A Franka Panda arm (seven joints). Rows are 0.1 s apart.
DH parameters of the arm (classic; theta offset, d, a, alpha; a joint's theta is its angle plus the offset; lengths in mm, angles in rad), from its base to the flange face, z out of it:
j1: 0 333 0 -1.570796
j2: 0 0 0 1.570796
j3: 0 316 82.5 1.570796
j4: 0 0 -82.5 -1.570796
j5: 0 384 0 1.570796
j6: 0 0 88 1.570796
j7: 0 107 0 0
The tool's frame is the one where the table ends.
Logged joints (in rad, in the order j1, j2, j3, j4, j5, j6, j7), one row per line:
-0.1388, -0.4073, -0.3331, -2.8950, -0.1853, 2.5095, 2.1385
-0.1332, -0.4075, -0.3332, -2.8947, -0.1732, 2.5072, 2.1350
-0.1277, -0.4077, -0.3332, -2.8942, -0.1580, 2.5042, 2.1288
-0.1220, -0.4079, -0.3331, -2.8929, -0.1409, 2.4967, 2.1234
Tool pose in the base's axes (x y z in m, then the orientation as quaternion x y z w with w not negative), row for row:
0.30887, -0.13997, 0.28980, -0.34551, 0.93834, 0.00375, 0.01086
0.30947, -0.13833, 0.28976, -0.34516, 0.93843, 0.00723, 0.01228
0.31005, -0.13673, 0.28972, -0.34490, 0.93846, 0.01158, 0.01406
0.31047, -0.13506, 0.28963, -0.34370, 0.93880, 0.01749, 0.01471
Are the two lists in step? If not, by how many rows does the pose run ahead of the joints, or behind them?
They are in step.
